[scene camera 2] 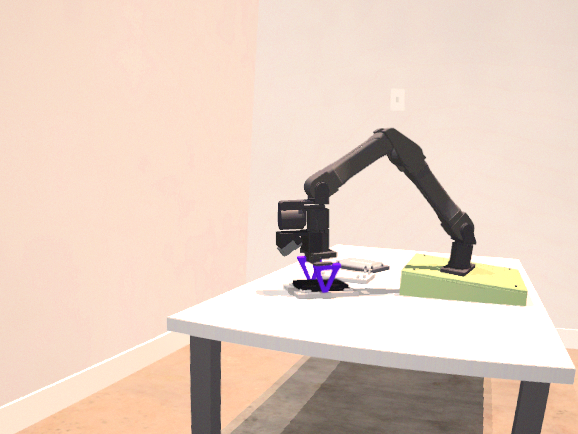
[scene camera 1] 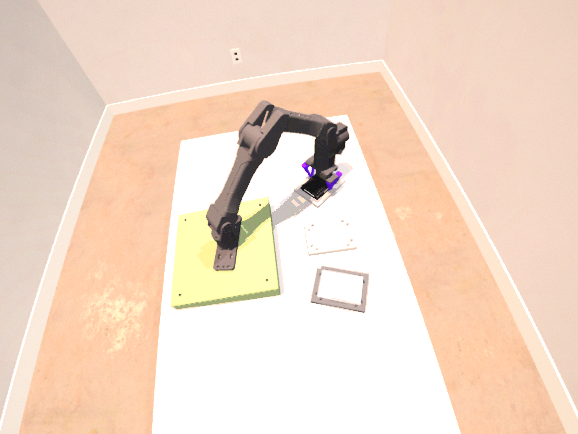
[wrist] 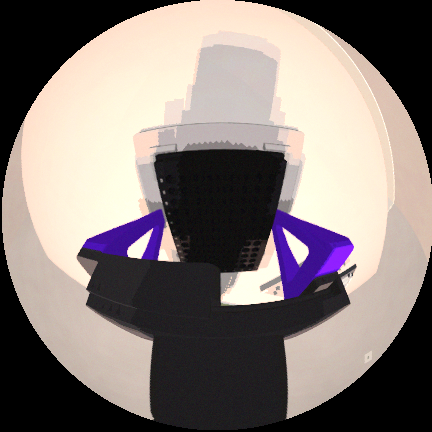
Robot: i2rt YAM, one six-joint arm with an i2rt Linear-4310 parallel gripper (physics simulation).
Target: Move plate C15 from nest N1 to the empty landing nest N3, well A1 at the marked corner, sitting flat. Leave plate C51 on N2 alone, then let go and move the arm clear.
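Black multiwell plate C15 (scene camera 1: 313, 189) (scene camera 2: 301, 283) (wrist: 221, 193) lies flat on its white nest N1 (scene camera 1: 323, 201) (scene camera 2: 298, 294) at the far end of the table. My gripper (scene camera 1: 319, 176) (scene camera 2: 317, 282) (wrist: 217, 214) is open, pointing straight down. Its purple fingers stand on either side of the plate, low at the plate's level, with a gap on each side. The empty white nest N3 (scene camera 1: 329, 238) (scene camera 2: 362, 278), with small pegs, lies in the middle. White plate C51 (scene camera 1: 340, 287) sits in the grey-framed nest N2 (scene camera 1: 317, 290) (scene camera 2: 378, 268), nearest the camera in the first scene view.
The arm stands on a yellow-green base block (scene camera 1: 200, 280) (scene camera 2: 462, 289) left of the nests. All rests on a white table (scene camera 1: 303, 374) (scene camera 2: 373, 326) in a room with bare walls.
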